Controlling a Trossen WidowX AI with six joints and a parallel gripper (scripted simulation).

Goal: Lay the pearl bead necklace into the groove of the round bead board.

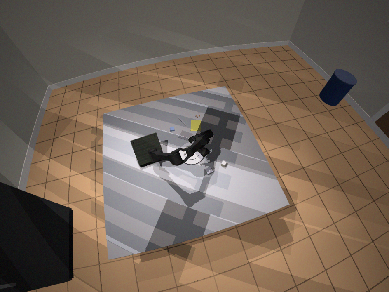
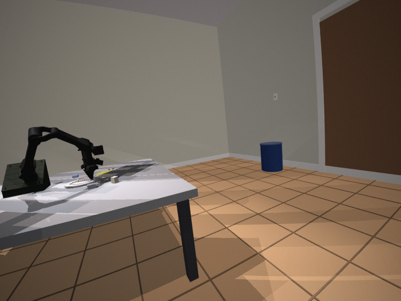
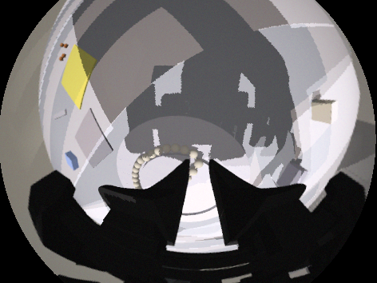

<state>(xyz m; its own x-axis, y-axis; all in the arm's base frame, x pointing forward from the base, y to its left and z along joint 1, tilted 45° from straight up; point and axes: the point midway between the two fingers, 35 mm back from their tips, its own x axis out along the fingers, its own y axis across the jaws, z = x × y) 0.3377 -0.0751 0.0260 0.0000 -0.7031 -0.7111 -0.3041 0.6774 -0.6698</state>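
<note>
The round bead board lies 6 cm behind my gripper tip, 1 cm to the left of it and 1 cm below it. The rest, counted from my gripper tip: grey card: 19 cm to the left, 5 cm behind, 1 cm below; beige cube: 17 cm to the right, 14 cm ahead; white block: 18 cm to the right, 1 cm ahead.
</note>
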